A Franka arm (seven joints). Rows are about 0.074 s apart.
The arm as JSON. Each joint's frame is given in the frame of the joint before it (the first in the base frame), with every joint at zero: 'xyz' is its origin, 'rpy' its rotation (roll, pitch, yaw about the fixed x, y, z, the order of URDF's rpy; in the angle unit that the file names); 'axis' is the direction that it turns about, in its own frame. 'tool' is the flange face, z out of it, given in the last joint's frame.
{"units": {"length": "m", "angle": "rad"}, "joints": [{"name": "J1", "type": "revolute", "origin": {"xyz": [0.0, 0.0, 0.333], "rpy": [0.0, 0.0, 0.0]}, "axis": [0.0, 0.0, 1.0]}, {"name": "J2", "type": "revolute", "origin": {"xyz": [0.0, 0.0, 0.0], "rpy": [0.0, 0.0, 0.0]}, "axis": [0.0, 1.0, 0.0]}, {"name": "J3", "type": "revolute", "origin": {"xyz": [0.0, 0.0, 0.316], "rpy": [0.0, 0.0, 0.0]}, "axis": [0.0, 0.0, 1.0]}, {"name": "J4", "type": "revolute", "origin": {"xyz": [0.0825, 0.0, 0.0], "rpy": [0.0, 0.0, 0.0]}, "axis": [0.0, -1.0, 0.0]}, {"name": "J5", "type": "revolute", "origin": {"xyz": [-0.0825, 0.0, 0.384], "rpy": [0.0, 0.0, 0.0]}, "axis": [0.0, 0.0, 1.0]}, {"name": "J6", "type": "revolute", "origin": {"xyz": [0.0, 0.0, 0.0], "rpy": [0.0, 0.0, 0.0]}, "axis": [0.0, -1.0, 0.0]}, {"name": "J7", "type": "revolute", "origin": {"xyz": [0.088, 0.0, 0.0], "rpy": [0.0, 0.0, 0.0]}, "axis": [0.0, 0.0, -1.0]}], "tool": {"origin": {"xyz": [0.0, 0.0, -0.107], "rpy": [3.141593, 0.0, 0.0]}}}
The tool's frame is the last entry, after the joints.
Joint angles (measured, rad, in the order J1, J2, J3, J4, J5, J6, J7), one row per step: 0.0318 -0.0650 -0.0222 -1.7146 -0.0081 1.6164 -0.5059; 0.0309 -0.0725 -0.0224 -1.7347 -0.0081 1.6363 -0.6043; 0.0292 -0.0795 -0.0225 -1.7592 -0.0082 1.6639 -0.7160; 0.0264 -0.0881 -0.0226 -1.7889 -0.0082 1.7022 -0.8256; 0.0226 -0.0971 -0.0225 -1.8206 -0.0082 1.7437 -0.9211; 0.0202 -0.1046 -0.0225 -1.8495 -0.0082 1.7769 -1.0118; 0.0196 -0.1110 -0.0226 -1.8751 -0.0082 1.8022 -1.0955
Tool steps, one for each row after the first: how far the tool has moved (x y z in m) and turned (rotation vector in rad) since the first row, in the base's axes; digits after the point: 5 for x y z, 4 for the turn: -0.00098 -0.00062 -0.00384 0.0032 -0.0066 0.0974; -0.00136 -0.00160 -0.00939 0.0056 -0.0159 0.2075; -0.00151 -0.00314 -0.01567 0.0058 -0.0322 0.3146; -0.00179 -0.00511 -0.02241 0.0037 -0.0500 0.4067; -0.00257 -0.00637 -0.02936 0.0015 -0.0606 0.4953; -0.00380 -0.00673 -0.03603 -0.0001 -0.0656 0.5786
